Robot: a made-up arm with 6 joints. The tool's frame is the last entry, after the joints. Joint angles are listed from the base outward. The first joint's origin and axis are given. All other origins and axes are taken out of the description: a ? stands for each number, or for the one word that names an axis. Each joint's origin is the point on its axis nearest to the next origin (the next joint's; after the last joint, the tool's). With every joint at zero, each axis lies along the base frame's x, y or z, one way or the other. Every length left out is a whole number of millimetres.
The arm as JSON. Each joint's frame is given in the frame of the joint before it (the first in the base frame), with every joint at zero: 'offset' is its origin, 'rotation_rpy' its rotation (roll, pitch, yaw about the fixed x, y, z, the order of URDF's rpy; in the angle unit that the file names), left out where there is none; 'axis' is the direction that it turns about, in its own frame. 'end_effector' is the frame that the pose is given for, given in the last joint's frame.
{
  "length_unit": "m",
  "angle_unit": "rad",
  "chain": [
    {
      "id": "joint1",
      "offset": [
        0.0,
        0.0,
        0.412
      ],
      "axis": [
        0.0,
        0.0,
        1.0
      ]
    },
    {
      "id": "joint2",
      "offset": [
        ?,
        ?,
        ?
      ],
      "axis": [
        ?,
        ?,
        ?
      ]
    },
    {
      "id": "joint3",
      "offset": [
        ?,
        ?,
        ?
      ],
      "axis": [
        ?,
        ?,
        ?
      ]
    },
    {
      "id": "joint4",
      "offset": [
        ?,
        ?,
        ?
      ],
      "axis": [
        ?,
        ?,
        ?
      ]
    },
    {
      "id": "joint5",
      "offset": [
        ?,
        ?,
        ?
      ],
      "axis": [
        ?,
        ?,
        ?
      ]
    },
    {
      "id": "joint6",
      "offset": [
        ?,
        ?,
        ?
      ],
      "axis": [
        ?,
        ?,
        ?
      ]
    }
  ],
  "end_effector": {
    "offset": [
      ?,
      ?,
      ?
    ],
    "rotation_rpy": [
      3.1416,
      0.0,
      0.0
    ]
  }
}
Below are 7 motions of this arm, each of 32 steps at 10 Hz.
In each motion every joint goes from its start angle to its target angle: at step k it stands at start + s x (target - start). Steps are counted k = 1, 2, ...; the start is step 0. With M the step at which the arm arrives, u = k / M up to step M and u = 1 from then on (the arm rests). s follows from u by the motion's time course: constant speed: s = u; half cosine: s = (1 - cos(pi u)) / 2; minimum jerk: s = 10 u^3 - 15 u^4 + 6 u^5.
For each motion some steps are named. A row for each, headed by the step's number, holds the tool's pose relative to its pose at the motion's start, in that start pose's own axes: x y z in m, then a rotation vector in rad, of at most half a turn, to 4 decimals.
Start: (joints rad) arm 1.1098 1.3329 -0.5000 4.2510 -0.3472 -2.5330
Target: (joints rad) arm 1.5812 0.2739 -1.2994 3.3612 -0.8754 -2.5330
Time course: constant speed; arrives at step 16
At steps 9, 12, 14, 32:
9: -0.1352 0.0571 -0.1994 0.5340 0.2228 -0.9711
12: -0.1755 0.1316 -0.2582 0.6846 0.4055 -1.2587
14: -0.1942 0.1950 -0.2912 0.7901 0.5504 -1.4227
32: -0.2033 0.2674 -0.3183 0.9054 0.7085 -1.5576

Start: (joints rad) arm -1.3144 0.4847 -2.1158 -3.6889 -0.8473 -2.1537
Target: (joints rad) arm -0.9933 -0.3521 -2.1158 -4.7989 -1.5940 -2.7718
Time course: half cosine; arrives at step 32
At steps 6, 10, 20, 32:
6: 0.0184 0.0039 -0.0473 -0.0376 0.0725 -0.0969
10: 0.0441 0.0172 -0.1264 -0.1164 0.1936 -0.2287
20: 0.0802 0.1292 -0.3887 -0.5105 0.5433 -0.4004
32: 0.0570 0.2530 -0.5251 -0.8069 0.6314 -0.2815

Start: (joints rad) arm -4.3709 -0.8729 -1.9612 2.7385 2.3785 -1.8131
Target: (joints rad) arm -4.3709 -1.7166 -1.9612 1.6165 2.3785 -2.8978
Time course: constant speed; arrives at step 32
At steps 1, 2, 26, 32:
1: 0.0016 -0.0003 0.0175 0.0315 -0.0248 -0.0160
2: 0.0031 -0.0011 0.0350 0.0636 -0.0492 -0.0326
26: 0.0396 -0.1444 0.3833 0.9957 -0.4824 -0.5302
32: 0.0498 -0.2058 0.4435 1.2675 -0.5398 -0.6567

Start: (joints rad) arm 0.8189 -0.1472 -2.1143 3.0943 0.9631 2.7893
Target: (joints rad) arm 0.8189 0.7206 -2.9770 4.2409 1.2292 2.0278
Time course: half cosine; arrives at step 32
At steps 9, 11, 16, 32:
9: -0.0572 -0.0157 -0.0105 -0.1790 -0.0283 -0.0234
11: -0.0824 -0.0222 -0.0189 -0.2588 -0.0499 -0.0360
16: -0.1526 -0.0387 -0.0558 -0.4852 -0.1450 -0.0776
32: -0.2780 -0.0652 -0.1915 -0.9052 -0.5071 -0.1686

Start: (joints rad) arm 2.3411 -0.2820 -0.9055 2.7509 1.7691 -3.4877
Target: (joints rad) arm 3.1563 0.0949 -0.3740 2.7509 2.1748 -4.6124
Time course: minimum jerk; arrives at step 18
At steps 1, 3, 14, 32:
1: -0.0001 -0.0006 -0.0002 0.0002 -0.0002 -0.0001
3: -0.0017 -0.0134 -0.0051 0.0051 -0.0037 -0.0015
14: 0.1317 -0.2873 -0.1538 0.2707 0.0382 -0.0908
32: 0.1531 -0.2986 -0.1686 0.3004 0.0598 -0.1048

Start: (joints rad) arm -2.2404 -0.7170 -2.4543 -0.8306 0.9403 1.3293
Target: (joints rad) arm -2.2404 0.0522 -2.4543 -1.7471 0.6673 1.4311
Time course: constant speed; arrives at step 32
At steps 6, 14, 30, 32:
6: -0.0779 -0.0021 0.0717 -0.0510 0.0558 -0.1763
14: -0.1927 0.0130 0.1559 -0.0819 0.1056 -0.4319
30: -0.4447 0.1085 0.2733 -0.0175 0.1067 -0.9801
32: -0.4767 0.1266 0.2822 0.0020 0.0968 -1.0493

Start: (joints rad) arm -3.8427 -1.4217 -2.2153 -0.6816 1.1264 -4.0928
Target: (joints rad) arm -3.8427 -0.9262 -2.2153 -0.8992 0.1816 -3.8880
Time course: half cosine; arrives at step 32
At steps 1, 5, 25, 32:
1: -0.0005 0.0001 0.0006 0.0012 -0.0007 -0.0004
5: -0.0130 0.0025 0.0140 0.0286 -0.0170 -0.0103
25: -0.1771 0.1126 0.1907 0.3161 -0.4192 -0.1700
32: -0.1950 0.1378 0.2110 0.3349 -0.4961 -0.1887

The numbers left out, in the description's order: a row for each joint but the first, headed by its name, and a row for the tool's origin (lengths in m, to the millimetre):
joint2: xyz 0.0 0.0 0.0, axis 0.0 1.0 0.0
joint3: xyz 0.074 0.0 0.395, axis 0.0 1.0 0.0
joint4: xyz 0.064 0.0 -0.284, axis 0.0 0.0 -1.0
joint5: xyz 0.0 0.0 0.0, axis 0.0 1.0 0.0
joint6: xyz 0.063 0.0 -0.08, axis 0.0 0.0 -1.0
tool: xyz 0.0 0.0 0.0

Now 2 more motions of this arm.
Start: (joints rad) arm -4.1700 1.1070 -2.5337 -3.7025 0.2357 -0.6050
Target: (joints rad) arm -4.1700 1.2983 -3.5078 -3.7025 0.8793 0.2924
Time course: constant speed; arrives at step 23
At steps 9, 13, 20, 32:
9: -0.0542 -0.0929 0.0095 0.3535 -0.4017 0.2847
13: -0.0803 -0.1325 -0.0044 0.4619 -0.6202 0.3848
20: -0.1250 -0.1916 -0.0543 0.5673 -1.0447 0.5020
32: -0.1428 -0.2112 -0.0847 0.5766 -1.2366 0.5241

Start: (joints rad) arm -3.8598 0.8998 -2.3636 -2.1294 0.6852 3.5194
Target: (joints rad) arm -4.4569 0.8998 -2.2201 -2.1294 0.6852 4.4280
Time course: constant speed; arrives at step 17
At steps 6, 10, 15, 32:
6: 0.1326 0.0560 0.0658 -0.0402 0.1996 0.2440
10: 0.2289 0.0900 0.0928 -0.0339 0.3408 0.4084
15: 0.3545 0.1279 0.1064 0.0138 0.5212 0.6124
32: 0.4054 0.1415 0.1055 0.0457 0.5931 0.6927

